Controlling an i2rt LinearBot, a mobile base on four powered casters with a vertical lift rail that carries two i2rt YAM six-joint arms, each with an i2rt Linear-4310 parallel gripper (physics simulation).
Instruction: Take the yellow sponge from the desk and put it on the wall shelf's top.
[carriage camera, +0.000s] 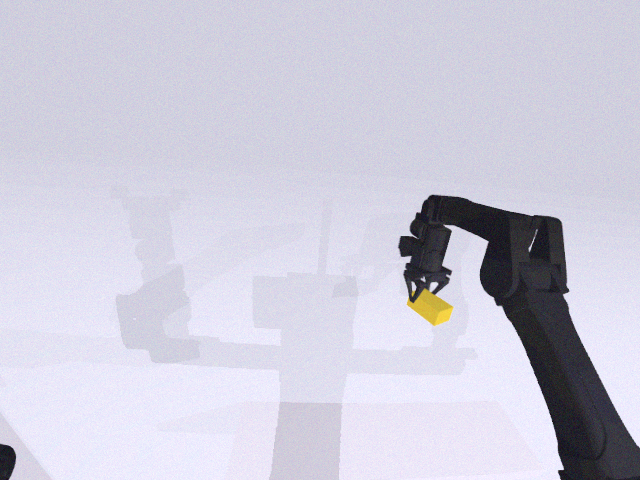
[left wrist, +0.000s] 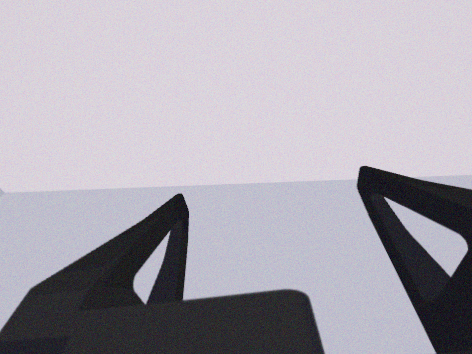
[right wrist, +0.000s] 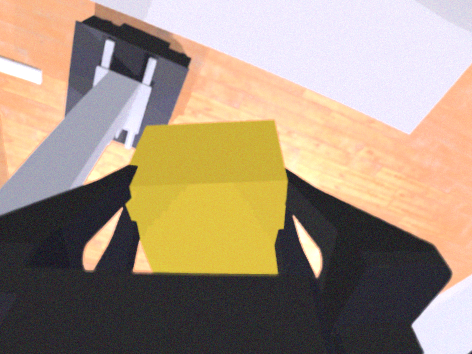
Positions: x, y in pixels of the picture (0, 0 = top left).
Scene:
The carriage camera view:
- right gripper: 419, 300
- yellow sponge: 432, 308

